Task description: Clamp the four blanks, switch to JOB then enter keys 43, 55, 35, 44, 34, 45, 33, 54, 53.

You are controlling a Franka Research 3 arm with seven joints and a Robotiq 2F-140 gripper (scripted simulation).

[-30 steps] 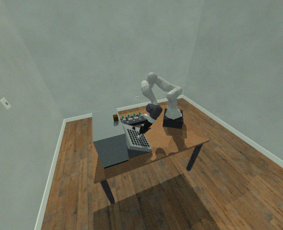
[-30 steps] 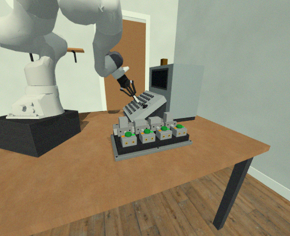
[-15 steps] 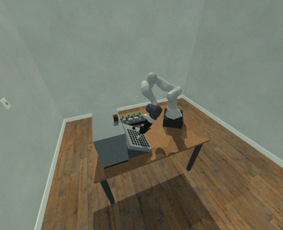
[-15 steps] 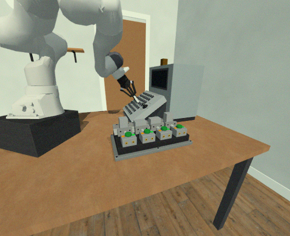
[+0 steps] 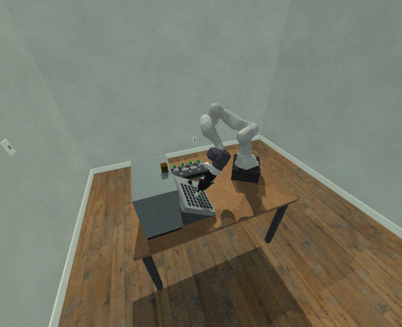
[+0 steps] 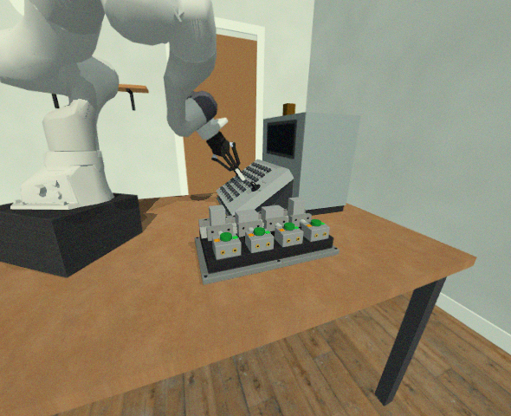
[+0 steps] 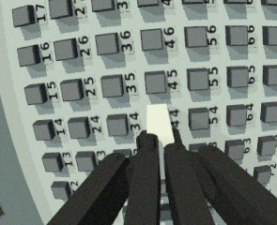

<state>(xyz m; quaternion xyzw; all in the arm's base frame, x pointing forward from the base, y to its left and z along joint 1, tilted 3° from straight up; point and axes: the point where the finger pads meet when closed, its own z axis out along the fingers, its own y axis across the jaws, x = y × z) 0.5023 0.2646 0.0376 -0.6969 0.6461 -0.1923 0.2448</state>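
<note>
Now: the key 4 cm ahead of my hand, 1 cm to the left of it and 1 cm below it. Also, from my hand: selector knob 16 cm to the right, 3 cm ahead, 2 cm below; sloped keypad 6 cm below, 5 cm ahead, 4 cm to the right.
</note>
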